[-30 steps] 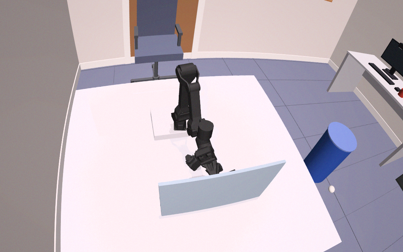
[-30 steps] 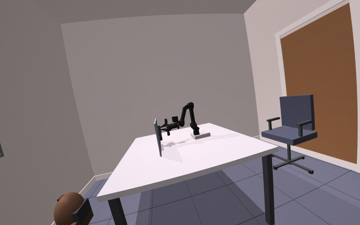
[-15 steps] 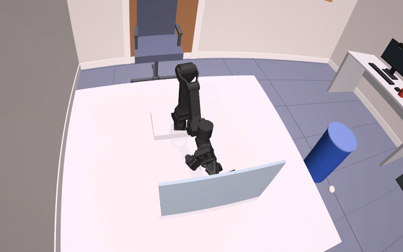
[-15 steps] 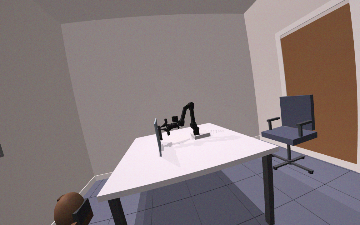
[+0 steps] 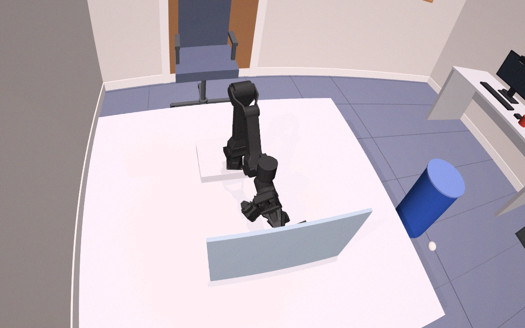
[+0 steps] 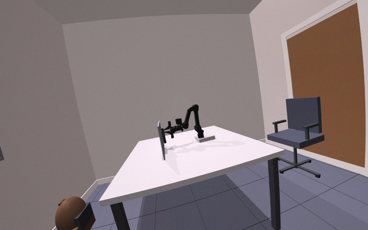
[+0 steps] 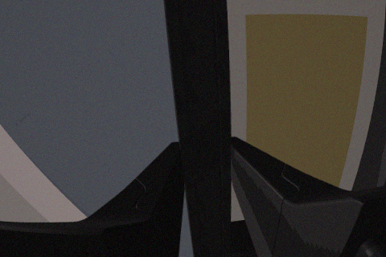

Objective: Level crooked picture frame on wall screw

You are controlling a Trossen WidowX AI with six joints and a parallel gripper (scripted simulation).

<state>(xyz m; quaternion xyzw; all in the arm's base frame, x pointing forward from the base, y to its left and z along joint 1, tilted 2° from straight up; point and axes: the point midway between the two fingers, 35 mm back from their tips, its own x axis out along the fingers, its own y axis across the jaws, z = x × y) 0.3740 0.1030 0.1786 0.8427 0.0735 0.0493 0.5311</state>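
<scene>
The picture frame lies 20 mm to the left of my gripper tip and 50 mm below it. Also, from my gripper tip: wall panel (20 mm ahead, 20 mm to the left, 60 mm below).
</scene>
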